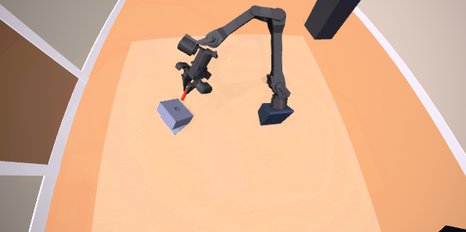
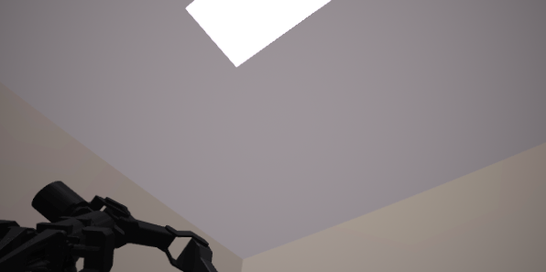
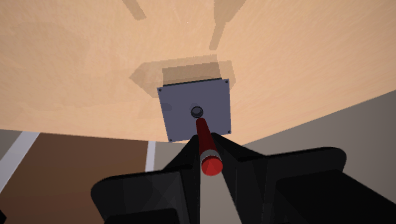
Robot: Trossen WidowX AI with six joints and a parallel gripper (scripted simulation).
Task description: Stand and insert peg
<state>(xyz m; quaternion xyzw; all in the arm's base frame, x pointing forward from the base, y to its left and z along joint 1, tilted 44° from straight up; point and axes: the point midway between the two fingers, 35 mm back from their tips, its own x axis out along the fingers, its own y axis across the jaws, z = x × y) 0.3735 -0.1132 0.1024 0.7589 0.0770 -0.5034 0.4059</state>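
Right now the grey-blue sloped panel is 9 cm below my gripper tip, 7 cm ahead of it and 4 cm to the left of it. Also, from my gripper tip: red peg (1 cm to the right, 1 cm behind, 1 cm above).
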